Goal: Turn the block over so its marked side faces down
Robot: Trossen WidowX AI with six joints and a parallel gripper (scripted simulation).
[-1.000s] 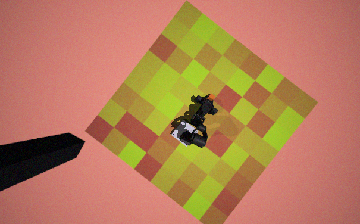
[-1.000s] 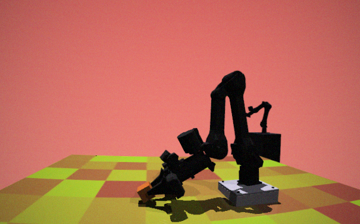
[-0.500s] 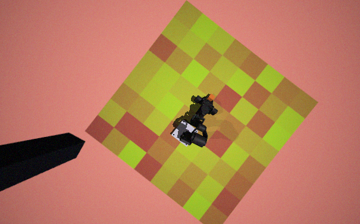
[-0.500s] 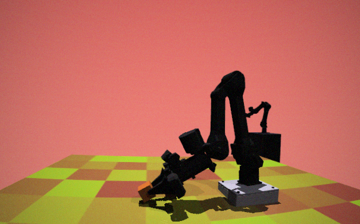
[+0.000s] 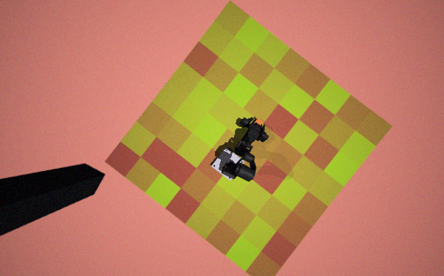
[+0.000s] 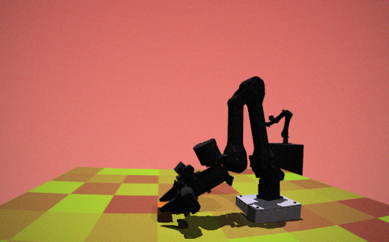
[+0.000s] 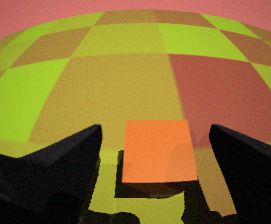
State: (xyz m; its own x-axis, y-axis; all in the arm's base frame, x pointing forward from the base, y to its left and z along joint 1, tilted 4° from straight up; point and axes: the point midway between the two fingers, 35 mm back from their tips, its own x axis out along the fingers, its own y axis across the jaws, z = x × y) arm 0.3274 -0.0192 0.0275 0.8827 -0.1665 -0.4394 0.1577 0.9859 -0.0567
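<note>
My gripper tip is 10 mm past the block and 30 mm above it.
</note>
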